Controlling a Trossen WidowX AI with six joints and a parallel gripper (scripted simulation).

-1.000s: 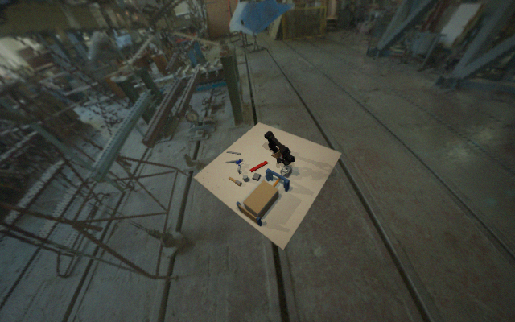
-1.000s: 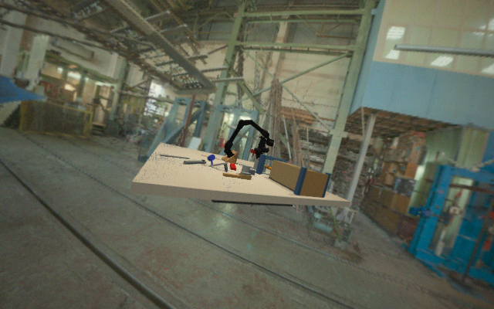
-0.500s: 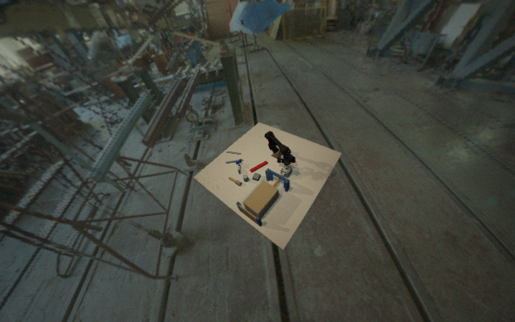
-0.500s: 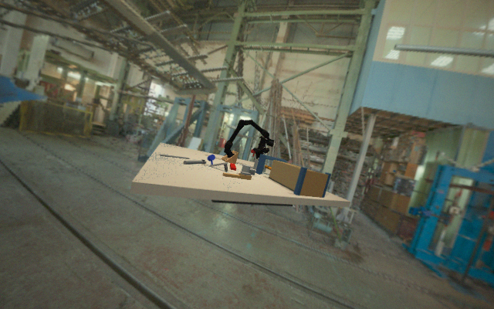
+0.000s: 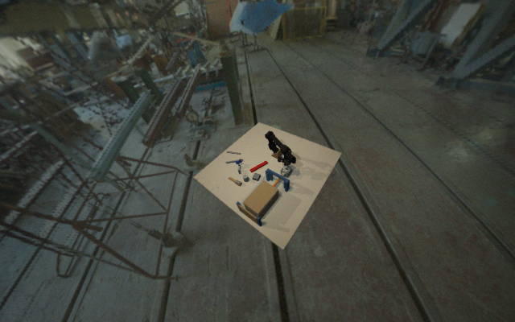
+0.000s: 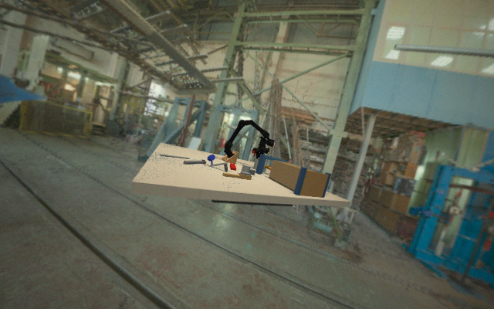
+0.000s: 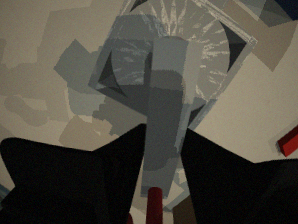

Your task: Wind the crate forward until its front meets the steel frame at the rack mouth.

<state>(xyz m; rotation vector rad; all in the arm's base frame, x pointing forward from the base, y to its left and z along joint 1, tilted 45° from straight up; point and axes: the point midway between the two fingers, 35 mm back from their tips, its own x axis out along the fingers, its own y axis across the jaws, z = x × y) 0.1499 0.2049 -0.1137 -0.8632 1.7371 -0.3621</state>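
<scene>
Right now the red knob is 50 mm behind my gripper tip, 20 mm to the right of it and 50 mm above it. From my gripper tip the other things lie so: winch handle (10 mm behind, 10 mm to the right, 20 mm above); blue steel frame (200 mm ahead, 10 mm to the left, 10 mm above); grey winch (30 mm ahead, 10 mm to the left, 70 mm below).
</scene>
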